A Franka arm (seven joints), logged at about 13 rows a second.
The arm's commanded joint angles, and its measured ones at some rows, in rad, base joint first. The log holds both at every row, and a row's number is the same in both.
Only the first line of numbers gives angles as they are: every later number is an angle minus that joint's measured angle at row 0.
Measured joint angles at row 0:
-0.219, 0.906, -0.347, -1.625, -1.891, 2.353, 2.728
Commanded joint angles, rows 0 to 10:
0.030, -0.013, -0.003, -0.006, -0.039, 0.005, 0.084
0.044, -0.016, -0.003, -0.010, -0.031, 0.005, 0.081
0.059, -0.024, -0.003, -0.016, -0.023, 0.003, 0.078
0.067, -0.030, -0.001, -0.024, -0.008, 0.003, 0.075
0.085, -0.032, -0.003, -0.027, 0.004, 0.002, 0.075
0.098, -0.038, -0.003, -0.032, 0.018, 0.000, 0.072
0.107, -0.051, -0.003, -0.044, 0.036, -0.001, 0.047
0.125, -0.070, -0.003, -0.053, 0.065, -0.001, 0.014
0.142, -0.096, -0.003, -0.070, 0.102, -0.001, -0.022
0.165, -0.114, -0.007, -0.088, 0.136, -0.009, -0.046
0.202, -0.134, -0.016, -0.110, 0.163, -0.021, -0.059
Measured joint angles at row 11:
0.142, -0.053, 0.002, -0.025, 0.116, -0.001, -0.038
